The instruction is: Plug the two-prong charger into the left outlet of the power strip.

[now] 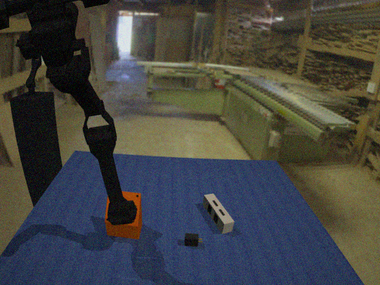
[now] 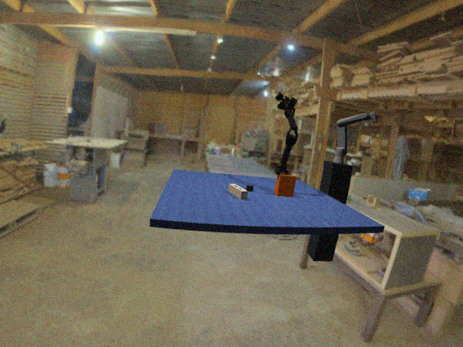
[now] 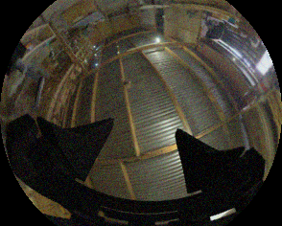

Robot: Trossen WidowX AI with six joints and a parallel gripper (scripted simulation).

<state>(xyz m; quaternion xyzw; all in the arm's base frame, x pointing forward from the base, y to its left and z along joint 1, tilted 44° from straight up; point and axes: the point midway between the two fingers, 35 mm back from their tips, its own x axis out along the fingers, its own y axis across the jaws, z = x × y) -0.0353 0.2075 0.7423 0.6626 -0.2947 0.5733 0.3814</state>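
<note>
Now: gripper tip 790 mm above the black two-prong charger, 380 mm to the right of it and 260 mm short of it.
</note>
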